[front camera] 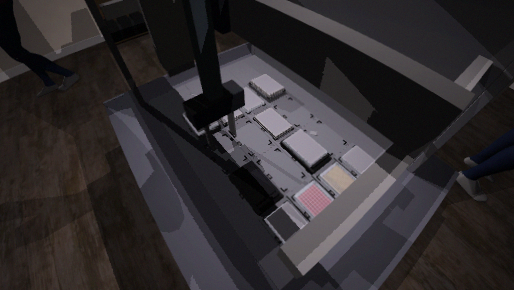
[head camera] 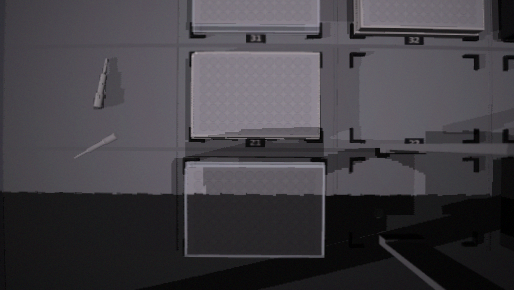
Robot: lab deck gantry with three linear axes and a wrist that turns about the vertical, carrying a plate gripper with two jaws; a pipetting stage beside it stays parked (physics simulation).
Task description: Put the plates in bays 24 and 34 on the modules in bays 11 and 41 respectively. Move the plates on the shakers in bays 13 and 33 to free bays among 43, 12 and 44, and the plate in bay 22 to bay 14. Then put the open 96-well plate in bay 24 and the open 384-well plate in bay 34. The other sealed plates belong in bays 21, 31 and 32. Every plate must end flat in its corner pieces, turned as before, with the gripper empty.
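Places are measured from the robot's base along level axes (x right, y ahead, z up), in millimetres.
Pixels of known places: gripper, fingertip midpoint: (front camera: 222, 140) (head camera: 398, 193); robot's base, origin of the base link: (front camera: 184, 119) (head camera: 192, 242).
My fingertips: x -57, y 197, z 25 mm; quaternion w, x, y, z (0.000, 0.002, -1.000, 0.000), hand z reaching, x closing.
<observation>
For each thing: its top centre in the pictures, then the offset to it from my fingertips. "pt": a spot on its surface instead.
- bay 11, surface spot: (head camera: 255, 215) pt dx +18, dy -132, dz +8 mm
- bay 21, surface spot: (head camera: 255, 95) pt dx -92, dy -133, dz -11 mm
- bay 31, surface spot: (head camera: 256, 14) pt dx -171, dy -132, dz -11 mm
- bay 32, surface spot: (head camera: 419, 14) (front camera: 266, 123) pt dx -173, dy +27, dz -11 mm
- white plate, middle of its top: (front camera: 305, 145) dx -200, dy +194, dz +11 mm
- black bay 13 shaker, middle of its top: (front camera: 255, 183) dx +13, dy +199, dz +6 mm
- yellowish plate, middle of its top: (front camera: 343, 181) dx -200, dy +359, dz +4 mm
- pink plate, middle of its top: (front camera: 319, 203) dx -93, dy +359, dz +4 mm
- half-shadowed plate, middle of its top: (front camera: 291, 227) dx +14, dy +359, dz +3 mm
- small pale chip, middle of its top: (front camera: 313, 132) dx -289, dy +157, dz -24 mm
My gripper (front camera: 221, 140) (head camera: 380, 195) is open and empty, over the bay 12 area. Pale plates are in bay 11 (head camera: 255, 215), on a module, in bay 21 (head camera: 255, 95), bay 31 (front camera: 253, 102) (head camera: 256, 14) and bay 32 (front camera: 273, 122) (head camera: 419, 14). A pale plate (front camera: 267, 85) tops the module in bay 41. A white plate (front camera: 305, 147) sits on the bay 33 shaker. The black bay 13 shaker (front camera: 252, 186) shows no plate. The near row has a pale plate (front camera: 358, 159), a yellowish plate (front camera: 338, 178), a pink plate (front camera: 314, 199) and a half-shadowed plate (front camera: 286, 223).
Two pipette-like bits, a thicker one (head camera: 101, 85) and a thin one (head camera: 95, 145), lie left of bay 21. A small pale chip (front camera: 313, 133) lies near bay 33. A beige beam (front camera: 345, 215) crosses the near side. Dark shadow covers the lower head view.
</observation>
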